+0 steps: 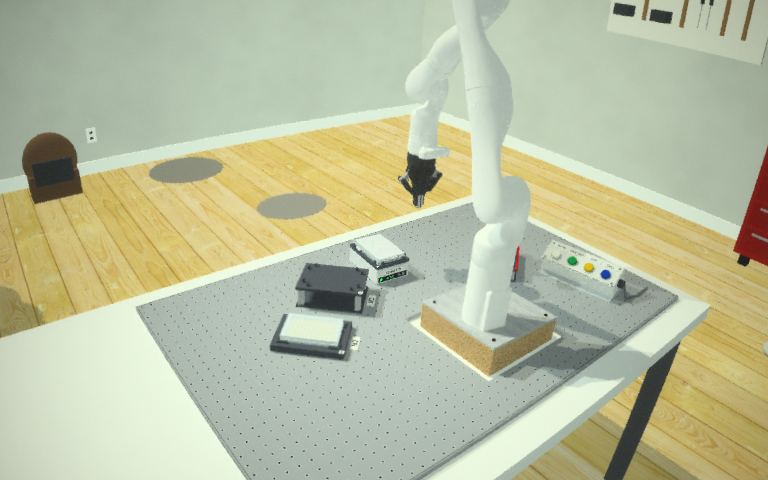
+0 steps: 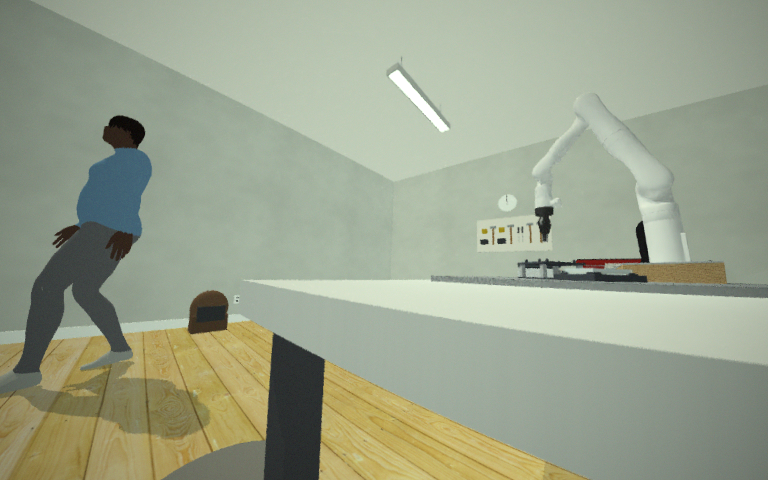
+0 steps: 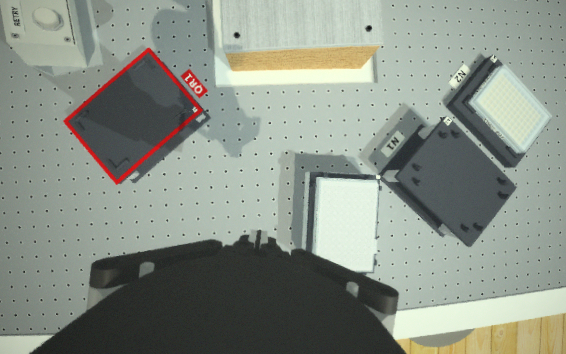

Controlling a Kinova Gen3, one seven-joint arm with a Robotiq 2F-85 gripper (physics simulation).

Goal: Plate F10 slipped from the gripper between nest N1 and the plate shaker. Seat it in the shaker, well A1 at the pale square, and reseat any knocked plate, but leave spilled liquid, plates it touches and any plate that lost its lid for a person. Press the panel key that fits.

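Places are measured from the arm's base along level axes (x up, y right, z ahead), in centimetres.
Pixels of known places: gripper, fingertip midpoint: (image 1: 418, 206) (image 2: 545, 242) (image 3: 257, 242); arm's base, link origin: (image 1: 481, 318) (image 2: 669, 264).
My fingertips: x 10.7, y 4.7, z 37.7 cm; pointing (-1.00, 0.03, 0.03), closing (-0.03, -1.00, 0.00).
Note:
Ahead of a thing's pixels: the offset from my fingertips to its top centre. "spot": to the spot under its first point.
A white-topped plate @(dx -9.7, dy -11.3, dz -0.1 cm) (image 1: 380, 247) (image 3: 346, 225) lies on the plate shaker @(spot: dx -15.5, dy -10.9, dz -7.4 cm) (image 1: 392, 277) (image 3: 311, 210) and looks level. A pale square @(spot: dx -11.1, dy -15.4, dz -7.2 cm) (image 3: 378, 177) shows at the shaker's corner. The plate's label and well A1 cannot be made out. Nest N1 @(dx -10.0, dy -28.1, dz -8.1 cm) (image 1: 333, 278) (image 3: 455, 182) has a dark flat top with small pegs. A plate with yellowish wells @(dx -13.3, dy -39.2, dz -21.9 cm) (image 1: 312, 329) (image 3: 512, 109) sits in nest N2 @(dx -14.4, dy -39.2, dz -21.9 cm) (image 1: 305, 349) (image 3: 477, 125). My gripper (image 1: 418, 204) (image 2: 544, 238) (image 3: 257, 242) is shut and empty, high above the table. The key panel @(dx -8.3, dy +37.1, dz -28.8 cm) (image 1: 586, 271) has white, green, yellow and blue keys; the white key @(dx -9.2, dy +32.4, dz -22.6 cm) (image 3: 47, 19) reads RETRY.
The red-edged dark tray QR1 @(dx -12.1, dy +20.5, dz -11.4 cm) (image 3: 135, 115) holds no plate and stands between panel and shaker; part of its red edge @(spot: dx -12.6, dy +23.4, dz -16.4 cm) (image 1: 516, 258) shows behind the arm. My arm's base block (image 1: 487, 350) (image 3: 300, 60) stands nearby. A person in blue (image 2: 116, 192) is beyond the table.

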